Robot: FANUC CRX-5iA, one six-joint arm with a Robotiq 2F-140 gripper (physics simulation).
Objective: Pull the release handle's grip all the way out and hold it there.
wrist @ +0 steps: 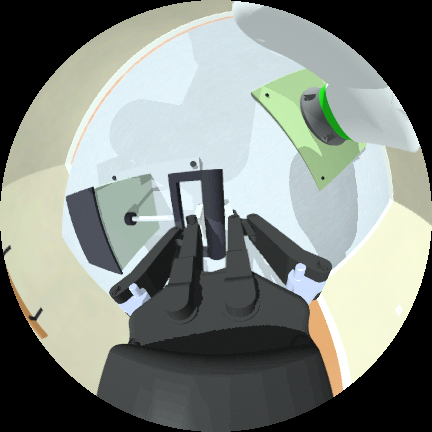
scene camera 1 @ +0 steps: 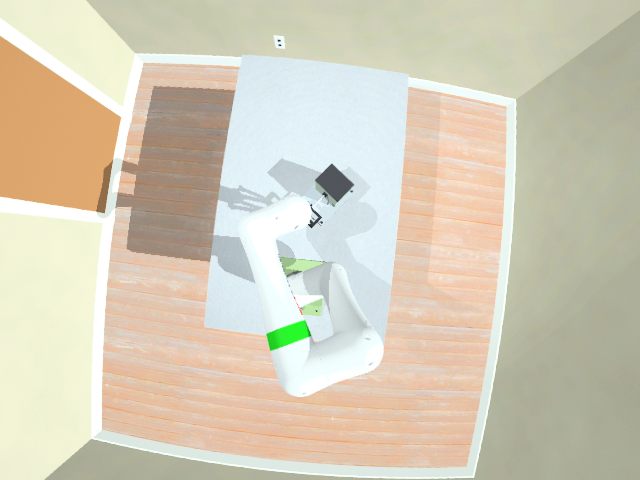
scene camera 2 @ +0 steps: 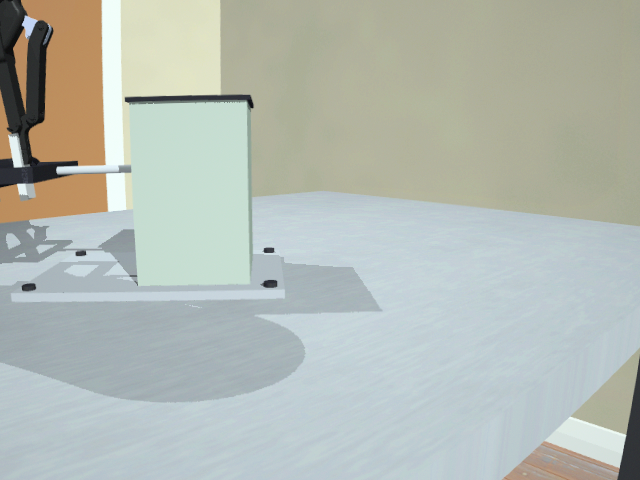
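Observation:
The release handle's dark grip (scene camera 1: 314,221) (scene camera 2: 51,168) (wrist: 213,187) is a rectangular loop with a thick round bar. A pale rod (scene camera 2: 93,169) (wrist: 154,218) joins it to the pale green housing (scene camera 2: 191,196) (wrist: 120,202), which has a dark top (scene camera 1: 334,182). A long stretch of rod shows between loop and housing, and the grip stands well off the housing, above the table. My gripper (wrist: 214,209) is shut on the grip's round bar, one finger on each side, one of them passing through the loop. In scene camera 2 the grip's far end is cut off at the left edge.
The housing stands on a bolted base plate (scene camera 2: 155,296) on the pale table (scene camera 1: 320,103) (scene camera 2: 439,330). My white arm (scene camera 1: 258,258) reaches over the table from its light green mount plate (scene camera 1: 313,307) (wrist: 287,112). A wall stands behind the table's far edge.

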